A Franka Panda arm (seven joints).
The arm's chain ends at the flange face. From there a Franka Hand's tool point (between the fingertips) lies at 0.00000 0.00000 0.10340 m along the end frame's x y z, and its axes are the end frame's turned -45 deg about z.
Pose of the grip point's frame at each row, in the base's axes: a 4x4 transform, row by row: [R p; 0 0 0 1], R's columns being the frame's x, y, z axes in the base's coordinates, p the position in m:
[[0.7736 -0.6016 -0.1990 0.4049], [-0.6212 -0.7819 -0.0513 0.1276], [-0.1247 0.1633 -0.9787 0.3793], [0 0 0 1]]
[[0.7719 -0.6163 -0.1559 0.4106], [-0.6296 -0.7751 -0.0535 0.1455], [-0.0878 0.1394 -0.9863 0.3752], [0 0 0 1]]
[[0.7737 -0.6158 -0.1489 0.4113], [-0.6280 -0.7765 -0.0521 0.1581], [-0.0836 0.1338 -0.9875 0.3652], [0 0 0 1]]
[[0.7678 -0.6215 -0.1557 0.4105], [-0.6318 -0.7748 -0.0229 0.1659], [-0.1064 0.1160 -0.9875 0.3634], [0 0 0 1]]
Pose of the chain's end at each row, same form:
[[0.1216 -0.9724 -0.1990 0.4255], [-0.9921 -0.1136 -0.0513 0.1329], [0.0273 0.2036 -0.9787 0.4805], [0 0 0 1]]
[[0.1100 -0.9816 -0.1559 0.4267], [-0.9933 -0.1029 -0.0535 0.1510], [0.0365 0.1607 -0.9863 0.4772], [0 0 0 1]]
[[0.1117 -0.9825 -0.1489 0.4267], [-0.9931 -0.1050 -0.0521 0.1635], [0.0355 0.1537 -0.9875 0.4673], [0 0 0 1]]
[[0.1034 -0.9824 -0.1557 0.4266], [-0.9946 -0.1011 -0.0229 0.1683], [0.0068 0.1573 -0.9875 0.4655], [0 0 0 1]]

